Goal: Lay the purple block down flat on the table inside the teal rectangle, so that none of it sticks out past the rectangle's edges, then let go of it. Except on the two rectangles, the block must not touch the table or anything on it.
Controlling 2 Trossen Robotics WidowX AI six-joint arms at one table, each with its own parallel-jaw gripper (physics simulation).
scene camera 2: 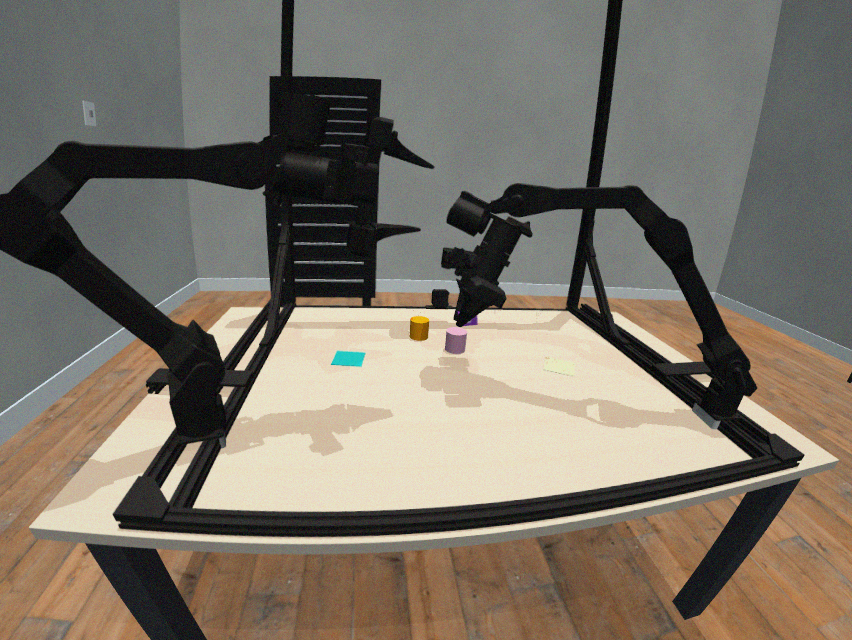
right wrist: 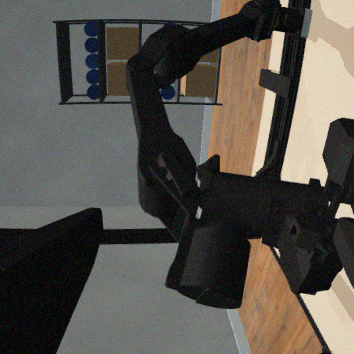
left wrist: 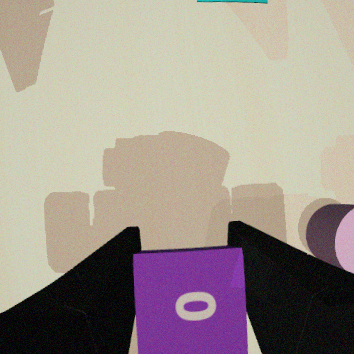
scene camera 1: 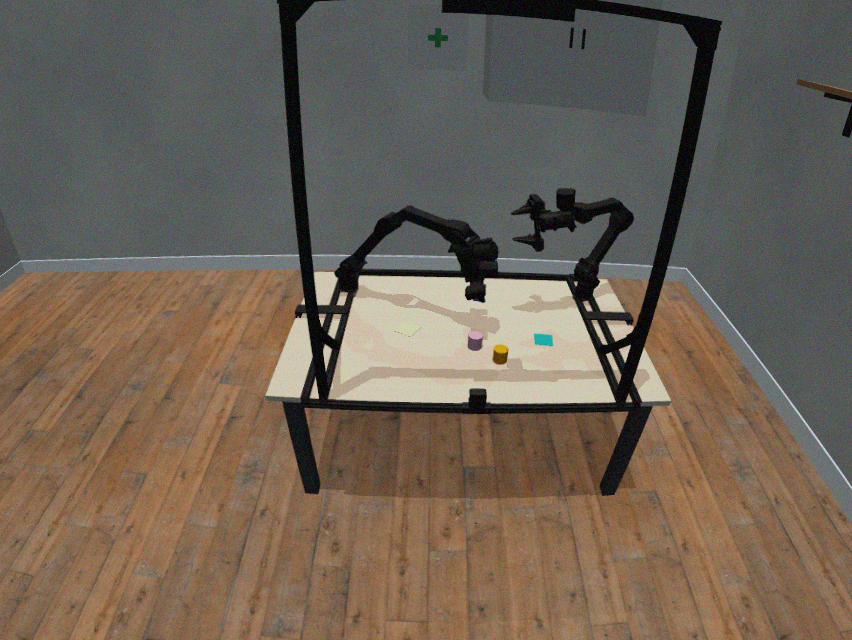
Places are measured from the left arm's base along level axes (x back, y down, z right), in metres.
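Where they show: left gripper, fingertip midpoint: [scene camera 2: 456, 323] [left wrist: 183, 235] [scene camera 1: 483, 299]; right gripper, fingertip midpoint: [scene camera 2: 426, 198] [right wrist: 222, 225] [scene camera 1: 511, 226]; left arm's base, link origin: [scene camera 2: 717, 410] [right wrist: 295, 21] [scene camera 1: 348, 287]; right arm's base, link origin: [scene camera 2: 201, 427] [scene camera 1: 583, 296].
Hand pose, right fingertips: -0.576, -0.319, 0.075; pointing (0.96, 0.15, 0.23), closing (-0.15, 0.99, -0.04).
Each offset is from my right fingertips to the top centre of the thing, as dx, dy, dz. "*": to the spot under its first point.
The purple block @[+0.094, +0.204, +0.090] [scene camera 2: 471, 320] [left wrist: 192, 280] is held between the fingers of my left gripper [scene camera 1: 475, 298] [scene camera 2: 461, 321] [left wrist: 183, 235], off the table. A face marked 0 shows in the left wrist view; its lower part is cut off by the picture's edge. In scene camera 2 the fingers hide much of the block. The teal rectangle @[* -0.137, +0.337, +0.138] [scene camera 1: 543, 339] [scene camera 2: 348, 358] lies on the table, to the right of the held block in scene camera 1; its edge @[* -0.106, +0.338, +0.138] [left wrist: 232, 1] shows at the top of the left wrist view. My right gripper [scene camera 1: 513, 225] [scene camera 2: 425, 198] is open and empty, high above the table.
A lilac cylinder @[+0.094, +0.293, +0.204] [scene camera 1: 475, 341] [scene camera 2: 455, 341] [left wrist: 347, 241] stands close to the held block in the picture. An orange cylinder @[+0.013, +0.293, +0.266] [scene camera 1: 500, 354] [scene camera 2: 419, 329] stands between it and the teal rectangle. A pale yellow rectangle @[* +0.321, +0.337, +0.139] [scene camera 1: 407, 329] [scene camera 2: 559, 366] lies on the other side. Black frame rails edge the table.
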